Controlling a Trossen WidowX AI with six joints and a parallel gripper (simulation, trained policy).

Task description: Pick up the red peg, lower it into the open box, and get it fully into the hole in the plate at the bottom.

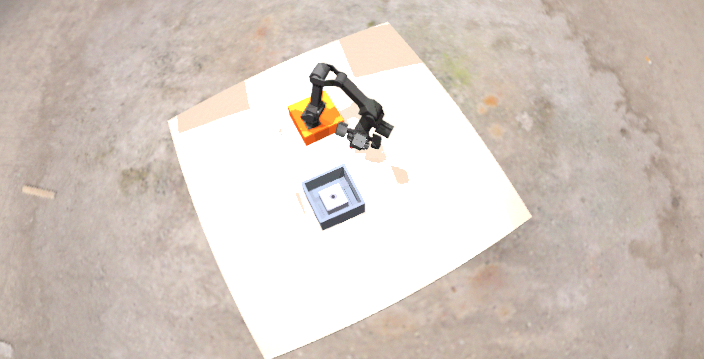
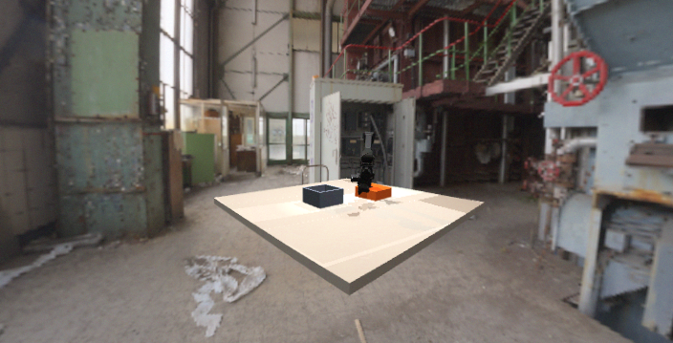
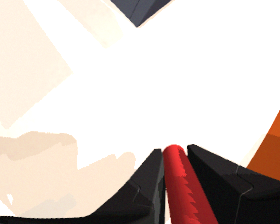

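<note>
The pale plate lies 160 mm ahead of my gripper tip, 170 mm to the right of it and 20 mm below it. Also, from my gripper tip: grey box (160 mm ahead, 170 mm to the right, 40 mm below); then red peg (10 mm to the left, 30 mm above).
</note>
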